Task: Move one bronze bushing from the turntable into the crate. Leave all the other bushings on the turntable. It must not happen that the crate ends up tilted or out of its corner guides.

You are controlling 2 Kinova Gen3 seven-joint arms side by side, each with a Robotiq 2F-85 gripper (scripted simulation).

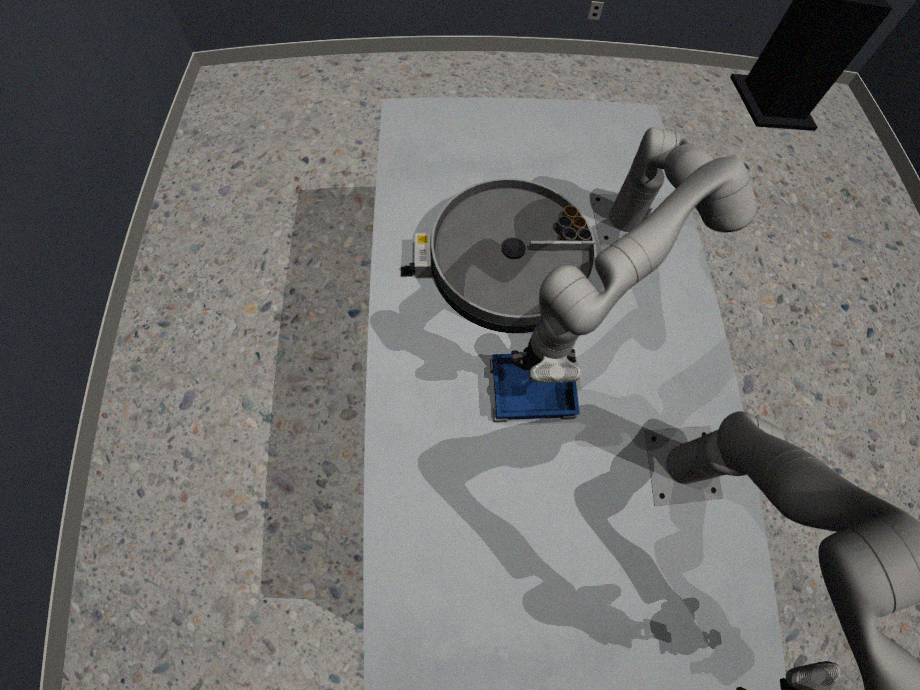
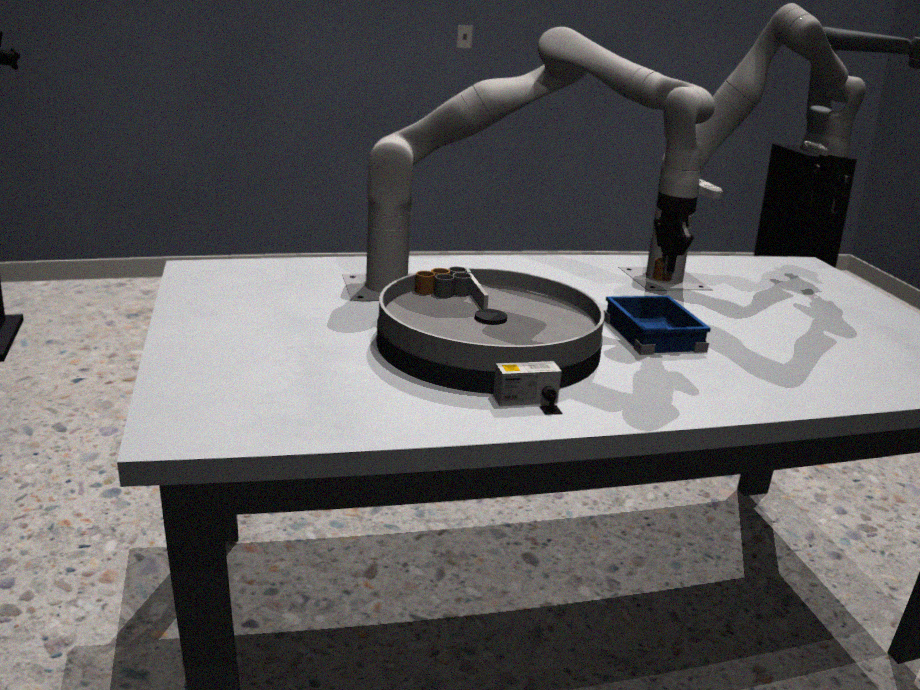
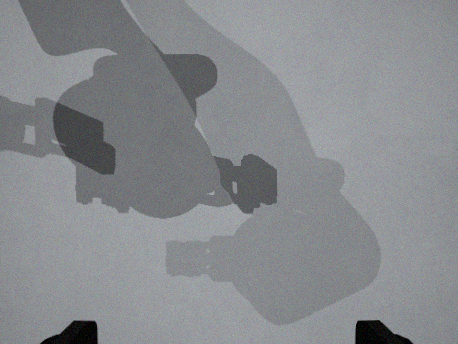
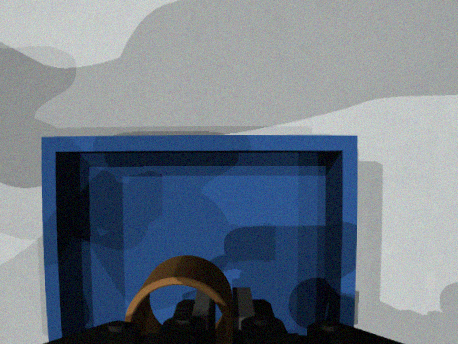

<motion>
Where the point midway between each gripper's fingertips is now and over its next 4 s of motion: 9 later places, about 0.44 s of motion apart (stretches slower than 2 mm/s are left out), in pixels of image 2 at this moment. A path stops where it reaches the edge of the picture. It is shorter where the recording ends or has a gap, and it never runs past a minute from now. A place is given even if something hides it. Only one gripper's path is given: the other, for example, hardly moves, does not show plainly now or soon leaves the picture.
My right gripper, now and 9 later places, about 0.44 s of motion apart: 666, 272; 665, 279; 662, 303; 661, 305; 660, 312; 659, 321; 659, 323; 658, 325; 658, 326; 660, 313
</motion>
